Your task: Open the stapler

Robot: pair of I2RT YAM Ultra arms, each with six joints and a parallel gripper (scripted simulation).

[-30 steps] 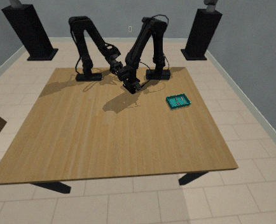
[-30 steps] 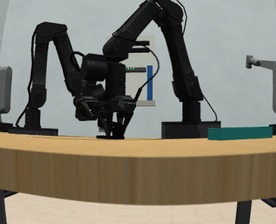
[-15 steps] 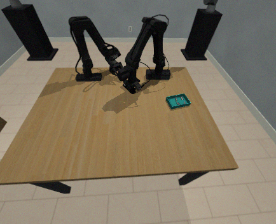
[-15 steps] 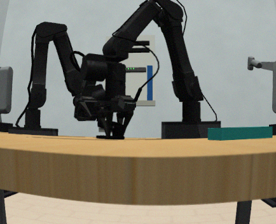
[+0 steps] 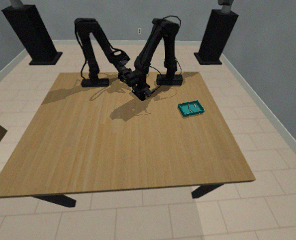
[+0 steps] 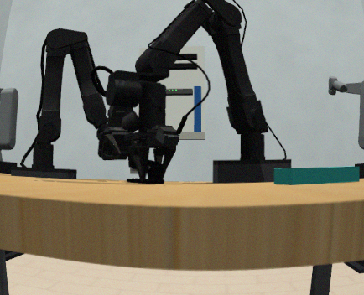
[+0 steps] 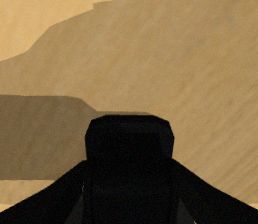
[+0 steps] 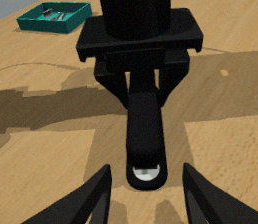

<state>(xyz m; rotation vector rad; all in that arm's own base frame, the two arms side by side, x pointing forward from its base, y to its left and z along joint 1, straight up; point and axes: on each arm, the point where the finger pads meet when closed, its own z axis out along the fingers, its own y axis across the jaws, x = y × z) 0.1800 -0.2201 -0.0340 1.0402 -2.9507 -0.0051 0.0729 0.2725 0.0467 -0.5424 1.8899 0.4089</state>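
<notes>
My right gripper is now 70 mm short of the stapler cover, 50 mm to the right of it and 20 mm above it. From my right hand the other things lie so: teal tray 230 mm ahead, 400 mm to the left, 50 mm below; black stapler 70 mm ahead, 50 mm to the left, 40 mm below.
Right now my left hand is 30 mm past the black stapler, 20 mm to the left of it and 20 mm below it. Round my left hand: teal tray (320 mm to the left, 130 mm ahead); stapler cover (30 mm behind, 30 mm above, 20 mm to the right).
</notes>
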